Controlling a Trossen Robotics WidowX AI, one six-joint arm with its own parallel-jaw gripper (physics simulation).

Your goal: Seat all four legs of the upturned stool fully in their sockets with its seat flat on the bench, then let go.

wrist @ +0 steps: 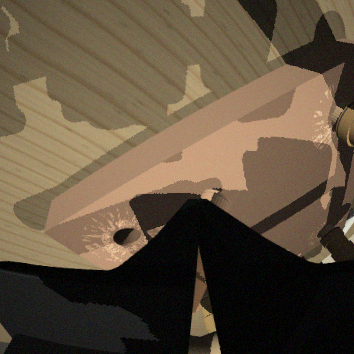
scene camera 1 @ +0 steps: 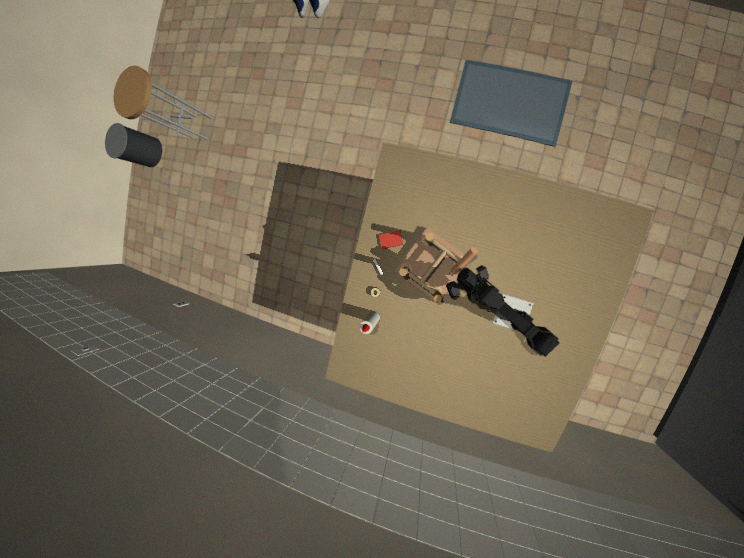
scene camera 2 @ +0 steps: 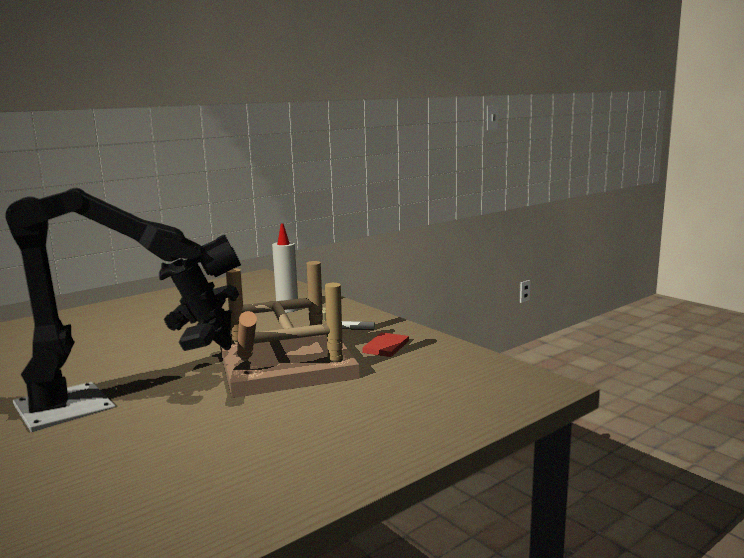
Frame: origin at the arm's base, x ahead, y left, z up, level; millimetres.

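Where they show: gripper, fingertip midpoint: (wrist: 196, 207) (scene camera 2: 228, 349); arm's base, link origin: (scene camera 2: 47, 403).
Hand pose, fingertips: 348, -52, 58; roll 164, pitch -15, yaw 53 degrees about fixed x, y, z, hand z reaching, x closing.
Observation:
Each offset is from my fingertips to the top centre of the thing, as dx, dy, dz. "spot": to the spot under its first point. Level surfaces: height alone.
The upturned stool's pinkish seat (scene camera 1: 418, 254) (scene camera 2: 294, 377) (wrist: 210, 150) lies on the bench @[dz -65] (scene camera 1: 468, 372) (scene camera 2: 396, 444). Its four legs point up, joined by rungs. In scene camera 2, the near-left leg (scene camera 2: 246, 336) leans, while the near-right leg @[spot: +192, -113, +64] (scene camera 2: 334, 318), far-right leg @[spot: +225, +64, +71] (scene camera 2: 314, 291) and far-left leg (scene camera 2: 235, 294) look more upright. An empty socket @[spot: +27, -68, -41] (wrist: 126, 236) shows at one seat corner; a pale leg end @[spot: +24, +6, -20] (wrist: 214, 197) shows beside the fingertips, off that hole. The right leg @[spot: +46, +102, -16] (wrist: 346, 127) has some tenon showing. My gripper (scene camera 2: 225, 346) (wrist: 196, 207) is shut and empty, low over the seat's edge, partly hiding the legs.
A red block @[+363, -16, -52] (scene camera 1: 390, 239) (scene camera 2: 385, 344), a knife-like tool @[+364, +132, -48] (scene camera 1: 378, 267) (scene camera 2: 358, 325), a yellow ring @[+320, +253, -43] (scene camera 1: 370, 293) and a white bottle with a red tip @[+272, +377, +174] (scene camera 1: 371, 322) (scene camera 2: 284, 273) are beyond the stool. The arm's white base plate (scene camera 1: 524, 305) (scene camera 2: 66, 407) is opposite.

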